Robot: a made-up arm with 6 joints.
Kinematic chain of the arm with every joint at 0, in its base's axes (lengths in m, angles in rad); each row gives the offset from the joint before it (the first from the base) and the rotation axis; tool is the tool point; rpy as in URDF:
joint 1: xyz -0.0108 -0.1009 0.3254 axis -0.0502 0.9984 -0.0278
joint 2: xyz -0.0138 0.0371 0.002 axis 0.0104 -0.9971 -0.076
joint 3: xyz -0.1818 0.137 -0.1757 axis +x
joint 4: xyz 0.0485 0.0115 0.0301 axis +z
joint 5: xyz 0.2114 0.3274 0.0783 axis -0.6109 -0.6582 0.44
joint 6: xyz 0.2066 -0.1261 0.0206 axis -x
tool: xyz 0.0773 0.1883 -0.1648 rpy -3.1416 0 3.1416
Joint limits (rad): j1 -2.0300..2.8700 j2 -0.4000..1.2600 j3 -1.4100..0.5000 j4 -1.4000..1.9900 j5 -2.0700..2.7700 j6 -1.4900..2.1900
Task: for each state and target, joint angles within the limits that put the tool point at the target. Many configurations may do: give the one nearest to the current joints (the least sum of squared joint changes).
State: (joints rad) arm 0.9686 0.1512 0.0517 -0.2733 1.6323 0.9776
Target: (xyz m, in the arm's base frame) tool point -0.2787 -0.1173 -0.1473
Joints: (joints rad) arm 1.7206 -0.4000 0.3991 -0.7763 1.4493 0.7298
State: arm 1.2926 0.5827 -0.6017 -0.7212 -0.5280 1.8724
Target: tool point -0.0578 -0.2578 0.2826
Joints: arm 1.3658 0.5161 -0.7442 -1.0146 -0.5290 2.0722
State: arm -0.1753 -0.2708 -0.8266 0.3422 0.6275 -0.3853
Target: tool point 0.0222 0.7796 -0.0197
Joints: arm -0.4008 -0.0320 -0.4950 0.5398 0.7608 -0.7473
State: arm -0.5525 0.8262 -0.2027 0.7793 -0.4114 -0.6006
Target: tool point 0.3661 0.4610 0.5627
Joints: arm -0.4028 0.7209 -0.2458 0.0481 -0.6591 -0.6768
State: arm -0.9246 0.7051 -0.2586 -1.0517 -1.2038 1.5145
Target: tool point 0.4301 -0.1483 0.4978
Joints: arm -0.8565 0.7871 0.0503 -1.4000 -0.7652 1.0245
